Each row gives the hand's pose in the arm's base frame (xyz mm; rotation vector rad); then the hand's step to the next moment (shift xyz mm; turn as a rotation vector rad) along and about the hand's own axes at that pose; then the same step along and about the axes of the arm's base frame.
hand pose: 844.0 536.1 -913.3 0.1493 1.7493 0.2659
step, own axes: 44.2 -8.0 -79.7 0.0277 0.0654 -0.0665
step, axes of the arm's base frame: -86.3 -4.4 -30.0 -0.0736 0.0636 0.0024
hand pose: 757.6 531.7 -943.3 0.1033 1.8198 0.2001
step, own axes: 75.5 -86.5 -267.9 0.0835 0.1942 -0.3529
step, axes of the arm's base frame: -275.1 -93.6 -22.7 -0.3691 0.1762 0.0441
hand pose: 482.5 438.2 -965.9 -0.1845 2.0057 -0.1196
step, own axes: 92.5 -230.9 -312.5 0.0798 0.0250 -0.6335
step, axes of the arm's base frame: -303.7 -243.4 89.8 -0.6082 0.0111 0.1955
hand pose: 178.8 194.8 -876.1 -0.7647 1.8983 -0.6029
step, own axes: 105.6 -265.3 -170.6 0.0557 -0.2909 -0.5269
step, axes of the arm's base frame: -124.1 -243.4 189.8 -0.4244 -0.1951 0.3836
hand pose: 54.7 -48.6 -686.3 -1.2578 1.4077 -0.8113
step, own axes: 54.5 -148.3 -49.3 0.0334 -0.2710 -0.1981
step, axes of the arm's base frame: -3.5 -92.7 137.1 -0.1157 -0.1213 0.2927
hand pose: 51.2 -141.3 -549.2 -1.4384 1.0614 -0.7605
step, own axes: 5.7 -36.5 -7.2 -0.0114 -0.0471 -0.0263
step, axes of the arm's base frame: 2.5 -9.7 36.3 -0.0194 -0.0021 0.0516
